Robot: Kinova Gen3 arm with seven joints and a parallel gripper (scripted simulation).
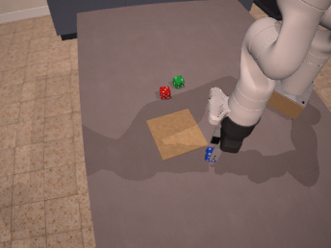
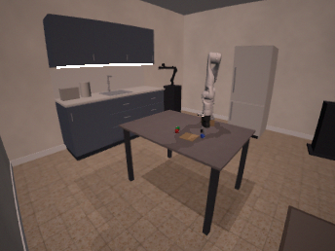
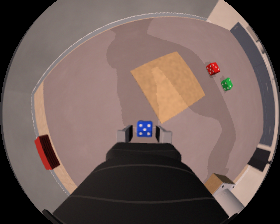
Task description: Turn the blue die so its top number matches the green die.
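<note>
Now: hand 40 mm above the blue die. The rest, counted from my hand: red die: 250 mm to the right, 40 mm below, 40 mm ahead; tan mat: 110 mm to the right, 60 mm ahead, 50 mm below; green die: 290 mm to the right, 40 mm below, 20 mm behind.
</note>
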